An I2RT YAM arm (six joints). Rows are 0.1 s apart.
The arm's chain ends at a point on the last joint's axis. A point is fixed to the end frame.
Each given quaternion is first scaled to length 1.
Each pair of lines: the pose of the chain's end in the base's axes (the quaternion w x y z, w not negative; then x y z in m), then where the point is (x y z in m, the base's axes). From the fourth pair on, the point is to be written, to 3 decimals.
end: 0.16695 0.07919 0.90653 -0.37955 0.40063 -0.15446 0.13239
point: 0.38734 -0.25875 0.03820
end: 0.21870 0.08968 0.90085 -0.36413 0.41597 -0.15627 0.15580
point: 0.41537 -0.25891 0.05891
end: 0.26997 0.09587 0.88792 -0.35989 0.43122 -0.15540 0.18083
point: 0.44322 -0.25869 0.08538
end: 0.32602 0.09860 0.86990 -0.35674 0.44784 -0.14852 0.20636
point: 0.474 -0.253 0.115
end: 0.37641 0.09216 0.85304 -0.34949 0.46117 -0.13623 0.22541
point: 0.501 -0.240 0.138
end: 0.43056 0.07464 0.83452 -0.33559 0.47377 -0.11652 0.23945
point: 0.529 -0.218 0.158
